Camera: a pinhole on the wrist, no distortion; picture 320 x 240 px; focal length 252.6 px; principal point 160.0 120.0 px. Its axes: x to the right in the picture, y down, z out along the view. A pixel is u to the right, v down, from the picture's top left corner.
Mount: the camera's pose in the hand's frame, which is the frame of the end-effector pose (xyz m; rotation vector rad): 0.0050 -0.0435 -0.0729 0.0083 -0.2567 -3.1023
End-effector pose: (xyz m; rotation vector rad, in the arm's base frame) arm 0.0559 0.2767 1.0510 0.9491 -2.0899 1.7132
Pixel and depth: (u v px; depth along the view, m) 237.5 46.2 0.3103
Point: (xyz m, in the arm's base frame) 0.1080 0.1076 0.8663
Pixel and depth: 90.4 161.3 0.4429
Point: 0.0579 -0.1218 1.0567
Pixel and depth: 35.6 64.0 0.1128
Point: 0.0176 0.2259 1.0758
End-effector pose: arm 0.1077 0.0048 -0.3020 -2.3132 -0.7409 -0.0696
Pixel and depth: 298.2 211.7 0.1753
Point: -0.0269 0.0782 -0.3590
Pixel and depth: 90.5 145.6 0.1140
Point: 0.1127 0.0698 -0.3032
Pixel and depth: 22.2 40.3 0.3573
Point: 0.2999 0.1883 -0.5318
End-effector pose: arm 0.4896 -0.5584 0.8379 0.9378 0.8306 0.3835
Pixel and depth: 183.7 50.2 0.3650
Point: 0.6813 -0.6659 1.0360
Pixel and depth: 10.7 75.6 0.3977
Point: 0.8818 -0.5295 0.9106
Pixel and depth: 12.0 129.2 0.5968
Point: 1.1153 -0.6054 0.8808
